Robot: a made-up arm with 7 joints. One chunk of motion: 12 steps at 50 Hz.
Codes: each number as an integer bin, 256 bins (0 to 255) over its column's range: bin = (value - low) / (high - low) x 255, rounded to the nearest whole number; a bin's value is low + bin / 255 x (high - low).
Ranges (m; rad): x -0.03..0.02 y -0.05..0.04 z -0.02..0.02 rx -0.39..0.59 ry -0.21..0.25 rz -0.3..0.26
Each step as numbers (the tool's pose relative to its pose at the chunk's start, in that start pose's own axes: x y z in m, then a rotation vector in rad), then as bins.
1 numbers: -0.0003 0.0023 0.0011 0.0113 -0.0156 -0.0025
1 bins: 151 148 135 104 108 135
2 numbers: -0.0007 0.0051 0.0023 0.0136 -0.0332 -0.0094
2 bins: 149 156 142 105 98 132
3 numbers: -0.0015 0.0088 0.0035 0.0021 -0.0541 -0.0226
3 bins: 145 167 150 102 86 126
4 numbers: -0.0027 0.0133 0.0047 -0.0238 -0.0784 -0.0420
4 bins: 139 179 157 95 73 117
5 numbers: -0.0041 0.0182 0.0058 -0.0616 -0.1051 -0.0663
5 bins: 132 193 164 85 58 106
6 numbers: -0.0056 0.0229 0.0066 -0.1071 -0.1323 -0.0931
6 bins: 124 207 170 74 43 94
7 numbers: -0.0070 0.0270 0.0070 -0.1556 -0.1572 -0.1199
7 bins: 117 218 172 61 29 82
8 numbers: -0.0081 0.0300 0.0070 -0.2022 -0.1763 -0.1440
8 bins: 112 227 172 49 19 71
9 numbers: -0.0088 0.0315 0.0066 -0.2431 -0.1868 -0.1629
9 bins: 108 231 170 38 13 62
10 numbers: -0.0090 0.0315 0.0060 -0.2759 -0.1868 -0.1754
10 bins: 107 231 166 30 13 57
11 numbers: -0.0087 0.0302 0.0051 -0.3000 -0.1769 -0.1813
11 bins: 109 227 160 23 18 54
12 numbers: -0.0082 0.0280 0.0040 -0.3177 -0.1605 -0.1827
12 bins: 111 221 153 19 27 53
